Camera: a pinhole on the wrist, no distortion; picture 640 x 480 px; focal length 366.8 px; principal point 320.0 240.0 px. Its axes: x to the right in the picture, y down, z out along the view. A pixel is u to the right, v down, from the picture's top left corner.
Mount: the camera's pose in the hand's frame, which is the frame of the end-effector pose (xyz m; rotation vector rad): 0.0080 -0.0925 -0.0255 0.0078 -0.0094 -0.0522
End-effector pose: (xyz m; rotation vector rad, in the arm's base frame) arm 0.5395 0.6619 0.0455 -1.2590 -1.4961 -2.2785
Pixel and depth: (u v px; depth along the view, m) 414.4 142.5 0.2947
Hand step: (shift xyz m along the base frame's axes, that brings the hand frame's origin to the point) 0.0105 0.3299 -0.0269
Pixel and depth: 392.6 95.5 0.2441
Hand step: -0.0087 0.2878 -0.0656
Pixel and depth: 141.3 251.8 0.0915
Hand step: 0.0151 0.0852 -0.0770
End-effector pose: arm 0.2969 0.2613 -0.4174 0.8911 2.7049 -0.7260
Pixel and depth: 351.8 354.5 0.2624
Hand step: -0.0255 -0.1149 -0.2096
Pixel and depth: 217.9 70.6 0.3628
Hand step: -0.0587 -0.4034 -0.1526
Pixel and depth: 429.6 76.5 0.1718
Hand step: -0.1415 -0.1683 -0.0761
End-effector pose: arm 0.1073 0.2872 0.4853 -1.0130 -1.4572 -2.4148
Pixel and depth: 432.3 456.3 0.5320
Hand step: 0.1945 0.3531 0.4178
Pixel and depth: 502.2 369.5 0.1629
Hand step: -0.0214 0.1549 0.0675
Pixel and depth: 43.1 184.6 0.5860
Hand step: 0.5287 0.4509 -0.2223
